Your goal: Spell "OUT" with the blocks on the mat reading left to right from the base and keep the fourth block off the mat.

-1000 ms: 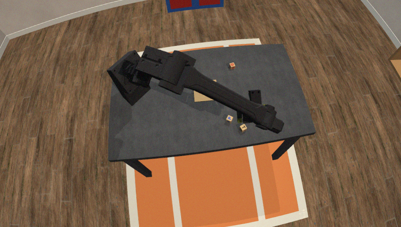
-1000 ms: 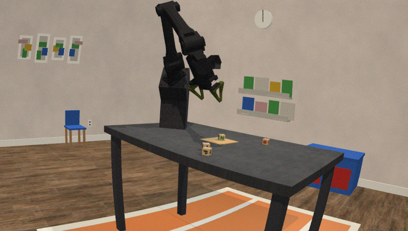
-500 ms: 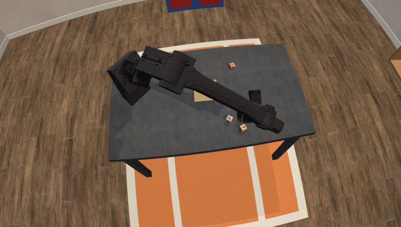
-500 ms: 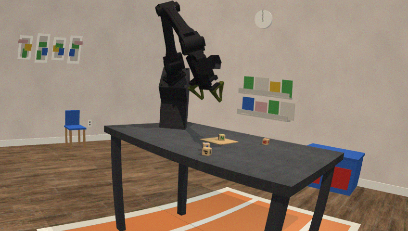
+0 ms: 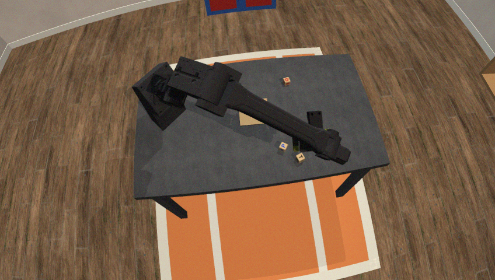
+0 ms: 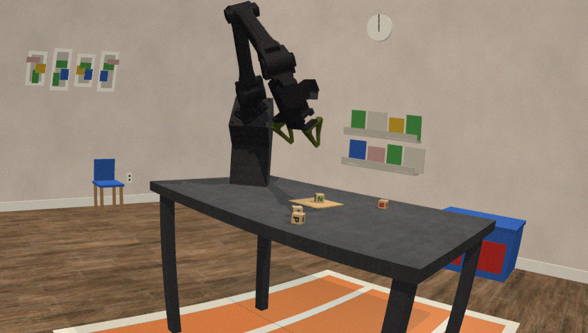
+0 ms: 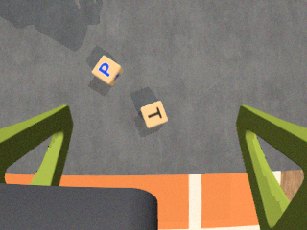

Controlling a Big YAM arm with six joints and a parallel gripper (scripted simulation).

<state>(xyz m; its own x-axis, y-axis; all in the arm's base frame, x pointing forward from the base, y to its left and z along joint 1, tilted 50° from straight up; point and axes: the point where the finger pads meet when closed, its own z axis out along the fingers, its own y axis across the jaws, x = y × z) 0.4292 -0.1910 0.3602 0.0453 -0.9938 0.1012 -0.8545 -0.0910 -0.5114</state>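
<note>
Now: the O block 400 mm to the left of my hand, 210 mm below it and 140 mm ahead of it. From my hand the other things lie so: green-lettered block (320 mm to the left, 210 mm below, 80 mm behind); then P block (210 mm below, 80 mm to the left, 50 mm behind); then T block (210 mm below).
</note>
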